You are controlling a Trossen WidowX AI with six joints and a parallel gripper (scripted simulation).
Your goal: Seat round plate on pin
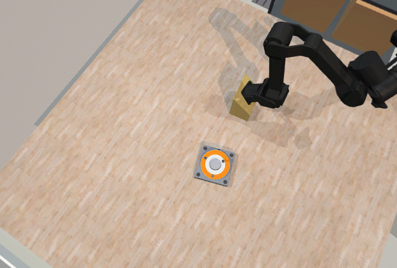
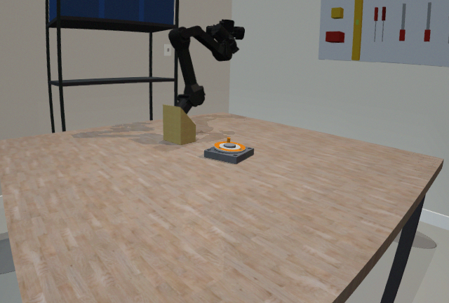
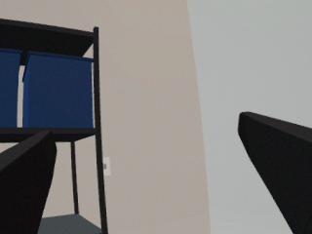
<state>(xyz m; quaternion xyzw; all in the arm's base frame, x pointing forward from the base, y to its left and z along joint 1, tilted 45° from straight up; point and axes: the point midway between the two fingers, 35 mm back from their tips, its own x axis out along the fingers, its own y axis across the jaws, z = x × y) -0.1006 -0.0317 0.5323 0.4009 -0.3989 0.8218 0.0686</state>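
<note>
Right now my gripper tip is 480 mm above the square grey base, 470 mm short of it and 320 mm to the left of it.
</note>
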